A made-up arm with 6 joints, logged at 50 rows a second.
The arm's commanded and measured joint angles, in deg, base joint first. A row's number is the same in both.
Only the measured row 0 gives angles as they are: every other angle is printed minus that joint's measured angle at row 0.
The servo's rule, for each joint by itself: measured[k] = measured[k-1] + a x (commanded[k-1-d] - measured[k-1]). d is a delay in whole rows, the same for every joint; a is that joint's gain. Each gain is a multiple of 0.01, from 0.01 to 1. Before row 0 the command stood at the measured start. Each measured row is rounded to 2 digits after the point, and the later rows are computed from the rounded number. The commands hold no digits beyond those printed.
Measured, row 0:
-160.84, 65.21, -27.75, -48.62, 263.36, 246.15
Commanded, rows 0 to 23:
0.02, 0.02, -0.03, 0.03, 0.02, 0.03
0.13, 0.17, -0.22, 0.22, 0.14, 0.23
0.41, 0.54, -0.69, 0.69, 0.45, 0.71
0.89, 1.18, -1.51, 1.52, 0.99, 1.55
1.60, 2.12, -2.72, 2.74, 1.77, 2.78
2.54, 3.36, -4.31, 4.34, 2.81, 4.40
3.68, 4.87, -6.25, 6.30, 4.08, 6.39
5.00, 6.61, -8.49, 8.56, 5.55, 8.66
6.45, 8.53, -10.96, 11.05, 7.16, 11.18
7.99, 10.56, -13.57, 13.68, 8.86, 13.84
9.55, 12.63, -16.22, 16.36, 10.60, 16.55
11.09, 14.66, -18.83, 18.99, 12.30, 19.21
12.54, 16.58, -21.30, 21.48, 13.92, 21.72
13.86, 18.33, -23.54, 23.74, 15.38, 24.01
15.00, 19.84, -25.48, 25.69, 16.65, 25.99
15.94, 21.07, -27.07, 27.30, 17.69, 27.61
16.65, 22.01, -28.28, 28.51, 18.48, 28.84
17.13, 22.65, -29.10, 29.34, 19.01, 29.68
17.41, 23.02, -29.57, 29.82, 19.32, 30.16
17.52, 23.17, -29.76, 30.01, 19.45, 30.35
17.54, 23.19, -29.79, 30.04, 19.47, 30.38
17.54, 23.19, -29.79, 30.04, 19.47, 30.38
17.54, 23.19, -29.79, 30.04, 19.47, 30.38
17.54, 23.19, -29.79, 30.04, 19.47, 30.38
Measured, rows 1 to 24:
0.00, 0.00, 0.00, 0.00, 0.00, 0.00
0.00, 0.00, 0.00, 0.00, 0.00, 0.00
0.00, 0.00, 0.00, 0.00, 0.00, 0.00
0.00, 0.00, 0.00, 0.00, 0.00, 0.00
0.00, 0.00, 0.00, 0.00, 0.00, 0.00
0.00, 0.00, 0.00, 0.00, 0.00, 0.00
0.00, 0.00, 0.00, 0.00, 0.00, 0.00
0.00, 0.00, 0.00, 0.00, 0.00, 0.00
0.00, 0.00, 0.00, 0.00, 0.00, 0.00
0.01, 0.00, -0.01, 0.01, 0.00, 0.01
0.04, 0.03, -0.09, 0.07, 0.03, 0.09
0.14, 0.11, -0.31, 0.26, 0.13, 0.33
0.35, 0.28, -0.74, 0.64, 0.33, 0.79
0.70, 0.57, -1.45, 1.27, 0.66, 1.55
1.22, 1.02, -2.48, 2.19, 1.15, 2.63
1.91, 1.64, -3.84, 3.42, 1.82, 4.06
2.78, 2.44, -5.51, 4.96, 2.68, 5.81
3.81, 3.41, -7.47, 6.79, 3.71, 7.85
4.98, 4.55, -9.67, 8.86, 4.89, 10.13
6.26, 5.84, -12.03, 11.11, 6.20, 12.57
7.61, 7.25, -14.48, 13.47, 7.60, 15.09
8.99, 8.74, -16.94, 15.87, 9.05, 17.61
10.35, 10.27, -19.32, 18.23, 10.51, 20.04
11.65, 11.80, -21.54, 20.47, 11.92, 22.30
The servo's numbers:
d 9
a 0.28 0.16 0.36 0.30 0.23 0.38

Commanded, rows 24 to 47:
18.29, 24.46, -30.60, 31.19, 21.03, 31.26
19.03, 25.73, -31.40, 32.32, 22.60, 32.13
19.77, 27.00, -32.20, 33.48, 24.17, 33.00
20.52, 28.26, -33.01, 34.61, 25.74, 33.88
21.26, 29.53, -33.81, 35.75, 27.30, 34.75
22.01, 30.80, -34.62, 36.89, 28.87, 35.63
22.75, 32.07, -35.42, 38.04, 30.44, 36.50
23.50, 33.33, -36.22, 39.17, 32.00, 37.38
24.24, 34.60, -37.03, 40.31, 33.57, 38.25
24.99, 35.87, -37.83, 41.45, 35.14, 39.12
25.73, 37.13, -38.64, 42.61, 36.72, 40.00
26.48, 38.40, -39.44, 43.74, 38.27, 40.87
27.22, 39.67, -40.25, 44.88, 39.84, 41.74
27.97, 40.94, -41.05, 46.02, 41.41, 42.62
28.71, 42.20, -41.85, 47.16, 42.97, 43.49
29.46, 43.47, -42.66, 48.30, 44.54, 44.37
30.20, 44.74, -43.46, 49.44, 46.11, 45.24
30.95, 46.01, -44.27, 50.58, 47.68, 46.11
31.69, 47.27, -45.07, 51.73, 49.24, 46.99
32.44, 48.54, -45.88, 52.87, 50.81, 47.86
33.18, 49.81, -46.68, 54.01, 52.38, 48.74
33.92, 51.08, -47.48, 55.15, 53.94, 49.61
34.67, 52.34, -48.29, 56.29, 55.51, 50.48
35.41, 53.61, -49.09, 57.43, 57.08, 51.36
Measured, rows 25 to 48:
12.85, 13.28, -23.53, 22.52, 13.25, 24.32
13.91, 14.68, -25.24, 24.32, 14.45, 26.04
14.81, 15.96, -26.63, 25.83, 15.50, 27.42
15.54, 17.09, -27.69, 27.03, 16.38, 28.46
16.09, 18.06, -28.44, 27.92, 17.09, 29.18
16.50, 18.88, -28.93, 28.56, 17.64, 29.64
16.79, 19.57, -29.24, 29.00, 18.06, 29.92
17.00, 20.15, -29.44, 29.31, 18.38, 30.09
17.15, 20.64, -29.57, 29.53, 18.63, 30.20
17.47, 21.25, -29.94, 30.03, 19.18, 30.60
17.91, 21.97, -30.47, 30.72, 19.97, 31.18
18.43, 22.77, -31.09, 31.55, 20.94, 31.87
19.02, 23.65, -31.78, 32.47, 22.04, 32.63
19.65, 24.59, -32.51, 33.45, 23.25, 33.44
20.31, 25.58, -33.27, 34.48, 24.54, 34.27
20.99, 26.62, -34.04, 35.55, 25.90, 35.12
21.69, 27.69, -34.82, 36.64, 27.30, 35.98
22.40, 28.80, -35.62, 37.74, 28.74, 36.84
23.13, 29.93, -36.42, 38.85, 30.21, 37.71
23.86, 31.08, -37.22, 39.98, 31.71, 38.58
24.59, 32.25, -38.02, 41.11, 33.22, 39.45
25.33, 33.44, -38.82, 42.24, 34.74, 40.32
26.07, 34.64, -39.62, 43.37, 36.27, 41.19
26.81, 35.85, -40.42, 44.51, 37.81, 42.06

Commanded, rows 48 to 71:
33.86, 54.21, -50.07, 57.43, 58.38, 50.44
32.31, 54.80, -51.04, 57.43, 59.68, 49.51
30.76, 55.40, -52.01, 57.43, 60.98, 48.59
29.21, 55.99, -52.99, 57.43, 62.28, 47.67
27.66, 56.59, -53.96, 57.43, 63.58, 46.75
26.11, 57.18, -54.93, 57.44, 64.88, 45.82
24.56, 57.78, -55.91, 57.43, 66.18, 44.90
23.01, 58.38, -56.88, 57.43, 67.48, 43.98
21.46, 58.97, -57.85, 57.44, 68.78, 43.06
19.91, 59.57, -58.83, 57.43, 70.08, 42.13
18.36, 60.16, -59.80, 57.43, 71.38, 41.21
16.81, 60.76, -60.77, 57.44, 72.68, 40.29
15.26, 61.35, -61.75, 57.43, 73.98, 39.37
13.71, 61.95, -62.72, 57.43, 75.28, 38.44
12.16, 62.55, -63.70, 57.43, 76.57, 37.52
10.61, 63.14, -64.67, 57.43, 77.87, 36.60
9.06, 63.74, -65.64, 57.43, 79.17, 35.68
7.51, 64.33, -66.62, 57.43, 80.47, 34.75
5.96, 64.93, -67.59, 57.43, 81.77, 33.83
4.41, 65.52, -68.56, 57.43, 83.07, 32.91
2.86, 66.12, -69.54, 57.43, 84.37, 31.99
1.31, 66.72, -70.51, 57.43, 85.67, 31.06
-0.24, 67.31, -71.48, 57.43, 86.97, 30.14
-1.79, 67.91, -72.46, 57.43, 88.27, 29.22
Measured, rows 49 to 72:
27.55, 37.07, -41.23, 45.65, 39.36, 42.94
28.29, 38.30, -42.03, 46.79, 40.91, 43.81
29.03, 39.53, -42.84, 47.93, 42.47, 44.68
29.77, 40.77, -43.64, 49.07, 44.03, 45.56
30.52, 42.01, -44.45, 50.21, 45.59, 46.43
31.26, 43.26, -45.25, 51.35, 47.15, 47.31
32.00, 44.51, -46.05, 52.49, 48.71, 48.18
32.75, 45.76, -46.86, 53.63, 50.27, 49.05
33.49, 47.02, -47.66, 54.77, 51.84, 49.93
33.59, 48.17, -48.53, 55.57, 53.34, 50.12
33.23, 49.23, -49.43, 56.13, 54.80, 49.89
32.54, 50.22, -50.36, 56.52, 56.22, 49.40
31.61, 51.14, -51.31, 56.79, 57.61, 48.74
30.50, 52.01, -52.26, 56.98, 58.98, 47.98
29.27, 52.84, -53.22, 57.12, 60.34, 47.16
27.95, 53.63, -54.19, 57.21, 61.68, 46.30
26.57, 54.39, -55.16, 57.28, 63.01, 45.42
25.14, 55.12, -56.13, 57.33, 64.34, 44.52
23.68, 55.83, -57.10, 57.36, 65.66, 43.61
22.19, 56.52, -58.07, 57.38, 66.98, 42.70
20.68, 57.20, -59.04, 57.40, 68.29, 41.78
19.16, 57.86, -60.02, 57.41, 69.60, 40.86
17.63, 58.51, -60.99, 57.42, 70.91, 39.94
16.10, 59.16, -61.97, 57.42, 72.21, 39.02

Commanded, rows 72 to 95:
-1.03, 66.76, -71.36, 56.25, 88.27, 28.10
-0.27, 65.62, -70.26, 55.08, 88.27, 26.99
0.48, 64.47, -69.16, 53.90, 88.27, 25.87
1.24, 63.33, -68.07, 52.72, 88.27, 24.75
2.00, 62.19, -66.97, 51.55, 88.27, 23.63
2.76, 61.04, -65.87, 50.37, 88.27, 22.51
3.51, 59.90, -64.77, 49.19, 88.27, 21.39
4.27, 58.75, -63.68, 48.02, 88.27, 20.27
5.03, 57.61, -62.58, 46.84, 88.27, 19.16
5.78, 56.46, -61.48, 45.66, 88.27, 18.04
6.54, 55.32, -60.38, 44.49, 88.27, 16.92
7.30, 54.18, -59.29, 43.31, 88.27, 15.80
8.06, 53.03, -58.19, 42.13, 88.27, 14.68
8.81, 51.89, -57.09, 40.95, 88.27, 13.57
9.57, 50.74, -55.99, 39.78, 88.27, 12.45
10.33, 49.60, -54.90, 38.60, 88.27, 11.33
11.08, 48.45, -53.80, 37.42, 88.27, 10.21
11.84, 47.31, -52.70, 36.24, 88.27, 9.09
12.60, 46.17, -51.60, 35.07, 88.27, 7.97
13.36, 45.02, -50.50, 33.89, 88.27, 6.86
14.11, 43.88, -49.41, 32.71, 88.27, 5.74
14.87, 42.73, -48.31, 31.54, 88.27, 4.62
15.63, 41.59, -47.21, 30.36, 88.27, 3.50
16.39, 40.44, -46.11, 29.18, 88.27, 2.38
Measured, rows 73 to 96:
14.56, 59.80, -62.94, 57.42, 73.51, 38.10
13.02, 60.43, -63.91, 57.42, 74.81, 37.18
11.48, 61.05, -64.89, 57.42, 76.11, 36.26
9.93, 61.67, -65.86, 57.42, 77.41, 35.34
8.38, 62.29, -66.83, 57.42, 78.71, 34.42
6.83, 62.90, -67.81, 57.42, 80.01, 33.50
5.28, 63.51, -68.78, 57.42, 81.31, 32.57
3.73, 64.12, -69.75, 57.42, 82.61, 31.65
2.18, 64.73, -70.73, 57.42, 83.91, 30.73
1.28, 65.05, -70.96, 57.07, 84.91, 29.73
0.85, 65.14, -70.71, 56.47, 85.68, 28.69
0.75, 65.03, -70.15, 55.70, 86.28, 27.62
0.89, 64.76, -69.40, 54.81, 86.74, 26.53
1.20, 64.35, -68.53, 53.83, 87.09, 25.43
1.64, 63.82, -67.57, 52.79, 87.36, 24.32
2.16, 63.19, -66.56, 51.71, 87.57, 23.21
2.75, 62.48, -65.52, 50.60, 87.73, 22.09
3.39, 61.70, -64.46, 49.47, 87.85, 20.98
4.06, 60.86, -63.39, 48.33, 87.95, 19.86
4.75, 59.97, -62.31, 47.18, 88.02, 18.74
5.46, 59.04, -61.22, 46.02, 88.08, 17.62
6.19, 58.08, -60.13, 44.85, 88.12, 16.50
6.92, 57.09, -59.04, 43.68, 88.15, 15.39
7.66, 56.07, -57.94, 42.51, 88.18, 14.27

